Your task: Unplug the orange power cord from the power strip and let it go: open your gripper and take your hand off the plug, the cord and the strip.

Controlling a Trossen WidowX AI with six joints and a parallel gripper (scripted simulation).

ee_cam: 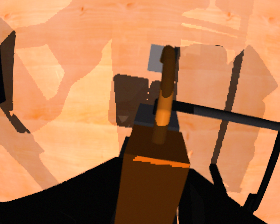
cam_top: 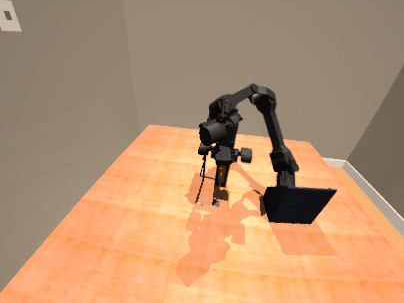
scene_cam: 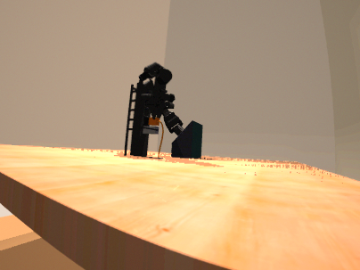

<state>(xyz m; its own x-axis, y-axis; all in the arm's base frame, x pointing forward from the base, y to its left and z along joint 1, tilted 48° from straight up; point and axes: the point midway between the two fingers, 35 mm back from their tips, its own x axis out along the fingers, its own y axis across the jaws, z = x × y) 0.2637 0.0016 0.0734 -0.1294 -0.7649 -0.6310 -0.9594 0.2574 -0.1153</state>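
The orange plug lies 30 mm to the right of my gripper tip. Round my gripper tip: black ladder-like rack (110 mm to the right, 60 mm ahead, 10 mm below).
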